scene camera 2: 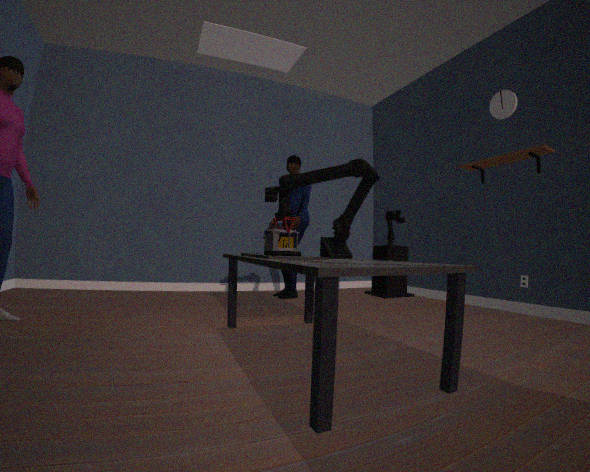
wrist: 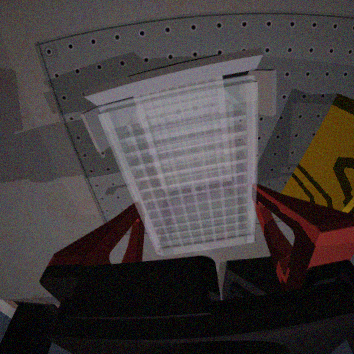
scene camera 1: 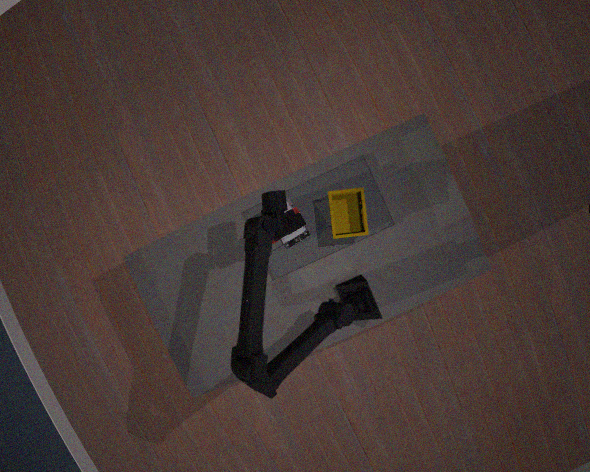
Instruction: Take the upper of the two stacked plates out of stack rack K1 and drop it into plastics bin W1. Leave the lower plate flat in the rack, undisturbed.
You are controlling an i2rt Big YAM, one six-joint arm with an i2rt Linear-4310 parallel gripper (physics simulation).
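Observation:
My gripper points down, with its red fingers shut on the long sides of a clear, gridded plate, the upper plate. The plate is about level, above the pale grey rack K1; the fingers show above the rack's top in scene camera 2. A paler rectangle shows through the held plate in the wrist view; I cannot tell whether it is the lower plate. Bin W1 is a yellow open box with black markings, right of the rack in scene camera 1.
Rack and bin stand on a perforated board on the grey table. The arm's base is at the table's edge. A person in blue stands behind the table, one in pink at the left.

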